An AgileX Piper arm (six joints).
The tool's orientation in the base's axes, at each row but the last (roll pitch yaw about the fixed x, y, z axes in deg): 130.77 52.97 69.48; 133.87 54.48 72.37; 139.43 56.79 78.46; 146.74 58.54 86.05
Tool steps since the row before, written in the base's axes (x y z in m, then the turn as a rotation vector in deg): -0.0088 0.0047 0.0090 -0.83 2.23 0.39; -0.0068 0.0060 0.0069 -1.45 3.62 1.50; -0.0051 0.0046 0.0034 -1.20 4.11 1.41; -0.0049 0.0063 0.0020 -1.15 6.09 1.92
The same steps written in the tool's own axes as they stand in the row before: -0.0064 -0.0016 -0.0117 0.77 0.25 -2.27; -0.0035 -0.0007 -0.0108 0.53 0.68 -4.09; -0.0009 -0.0014 -0.0075 0.89 1.05 -4.29; 0.0014 -0.0011 -0.0080 1.49 2.04 -5.97
